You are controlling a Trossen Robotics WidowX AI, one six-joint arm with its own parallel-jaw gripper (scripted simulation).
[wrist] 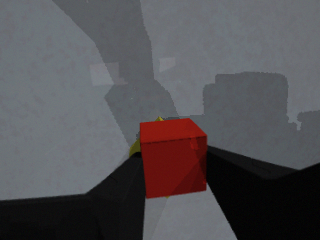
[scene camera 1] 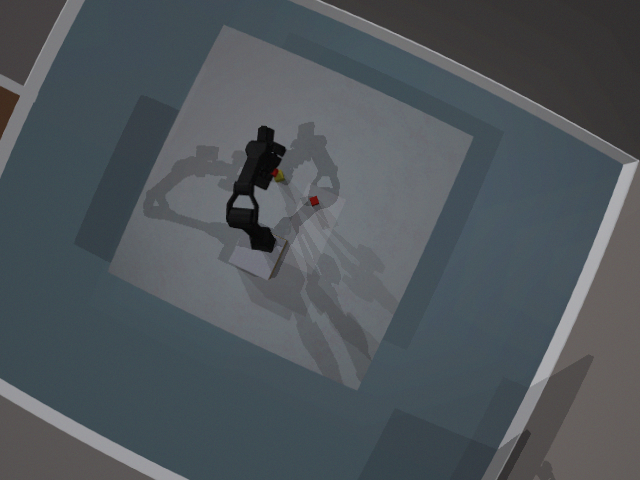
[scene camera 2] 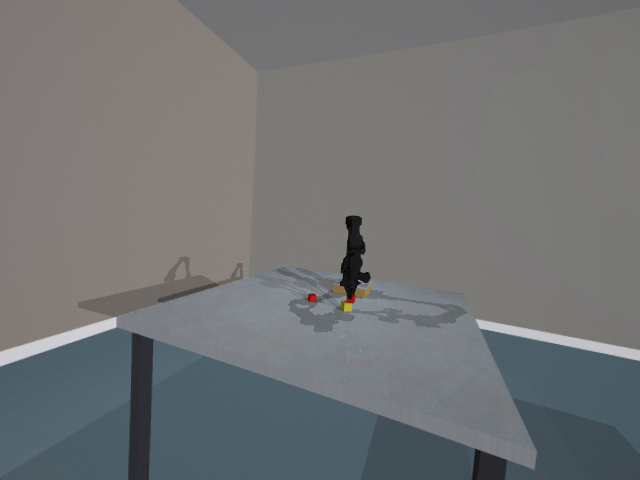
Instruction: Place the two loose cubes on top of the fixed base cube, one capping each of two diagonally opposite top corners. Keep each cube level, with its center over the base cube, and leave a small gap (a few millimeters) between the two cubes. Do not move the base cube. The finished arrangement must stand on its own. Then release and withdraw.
Labels:
my gripper: holds a red cube (wrist: 174,152)

